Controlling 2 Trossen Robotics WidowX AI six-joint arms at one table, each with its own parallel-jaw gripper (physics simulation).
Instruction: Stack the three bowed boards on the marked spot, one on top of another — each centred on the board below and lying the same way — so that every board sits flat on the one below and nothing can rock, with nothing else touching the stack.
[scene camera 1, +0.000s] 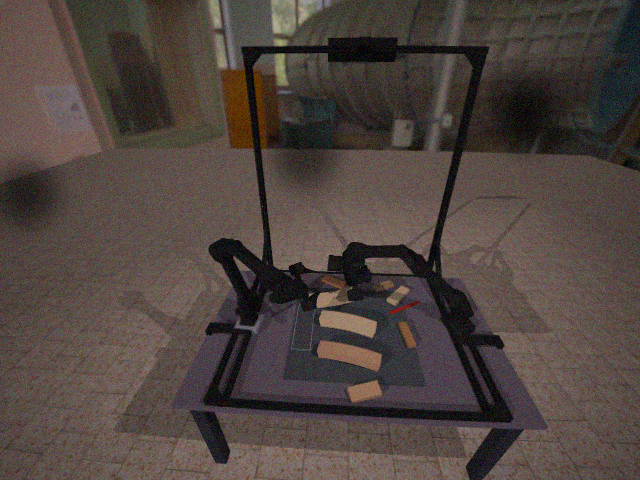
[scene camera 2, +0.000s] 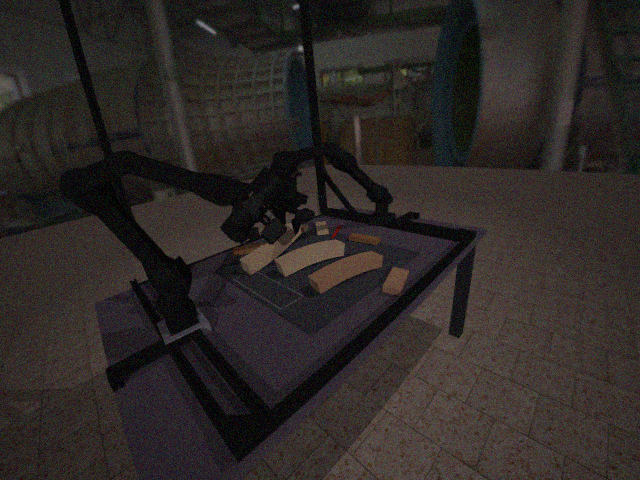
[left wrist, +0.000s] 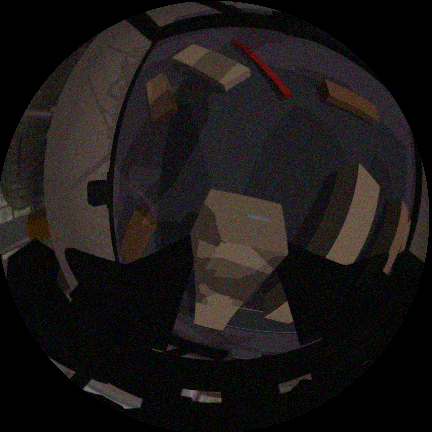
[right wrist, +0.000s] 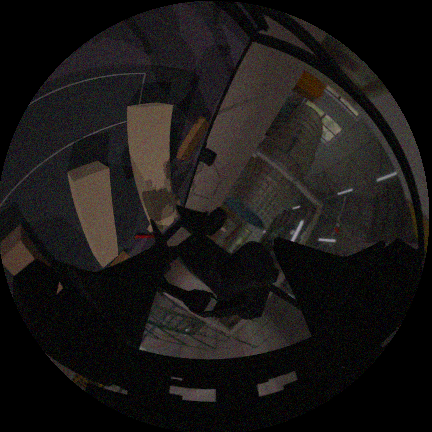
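Seen in the pictures: left gripper, fingertip midpoint: (scene camera 2: 290, 231) (left wrist: 234, 242) (right wrist: 161, 211); right gripper, fingertip midpoint: (scene camera 1: 316, 281) (right wrist: 220, 247); left arm's base, origin of the base link: (scene camera 1: 458, 319) (scene camera 2: 381, 215); right arm's base, origin of the base link: (scene camera 1: 249, 319) (scene camera 2: 182, 322).
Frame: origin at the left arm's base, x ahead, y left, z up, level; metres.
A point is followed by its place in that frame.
A pale bowed board (scene camera 1: 328, 299) @[x 0.532, y -0.208, z 0.030 m] (scene camera 2: 261, 256) @[x 0.571, y -0.216, z 0.018 m] (left wrist: 240, 230) @[x 0.408, y -0.196, z 0.075 m] (right wrist: 150, 150) @[x 0.556, y -0.228, z 0.024 m] is at the mat's back; my left gripper (scene camera 1: 355, 294) @[x 0.424, y -0.202, z 0.055 m] (left wrist: 234, 242) @[x 0.424, y -0.202, z 0.055 m] is shut on its right part. In scene camera 2 it slopes up toward that gripper; contact with the mat is unclear. A second pale bowed board (scene camera 1: 347, 322) @[x 0.485, y -0.064, z 0.026 m] (scene camera 2: 310, 256) @[x 0.504, y -0.070, z 0.010 m] (left wrist: 357, 220) @[x 0.423, y -0.062, z 0.024 m] (right wrist: 92, 215) @[x 0.535, y -0.105, z 0.023 m] lies mid-mat, and a pinkish bowed board (scene camera 1: 348, 356) @[x 0.524, y 0.087, z 0.017 m] (scene camera 2: 346, 271) @[x 0.546, y 0.076, z 0.005 m] lies in front of it. The marked outline (scene camera 1: 292, 335) @[x 0.713, y -0.090, z -0.030 m] (scene camera 2: 281, 308) @[x 0.720, y -0.026, z -0.031 m] at the mat's left holds no board. My right gripper (scene camera 1: 305, 284) @[x 0.595, y -0.170, z 0.177 m] is open and empty, near the held board's left end.
A tan block (scene camera 1: 364, 391) @[x 0.502, y 0.207, z -0.014 m] (scene camera 2: 395, 280) @[x 0.515, y 0.206, z -0.014 m] lies at the front. An orange-brown block (scene camera 1: 406, 334) @[x 0.253, y 0.016, z -0.011 m] (left wrist: 350, 100) @[x 0.253, y -0.007, z -0.011 m], a red stick (scene camera 1: 404, 307) @[x 0.181, y -0.142, z -0.026 m] (left wrist: 262, 67) @[x 0.203, y -0.141, z -0.023 m] and a pale block (scene camera 1: 398, 295) @[x 0.180, y -0.212, z -0.013 m] (left wrist: 212, 65) @[x 0.197, y -0.213, z -0.013 m] lie to the right. More blocks lie behind the mat. The two grippers are close together.
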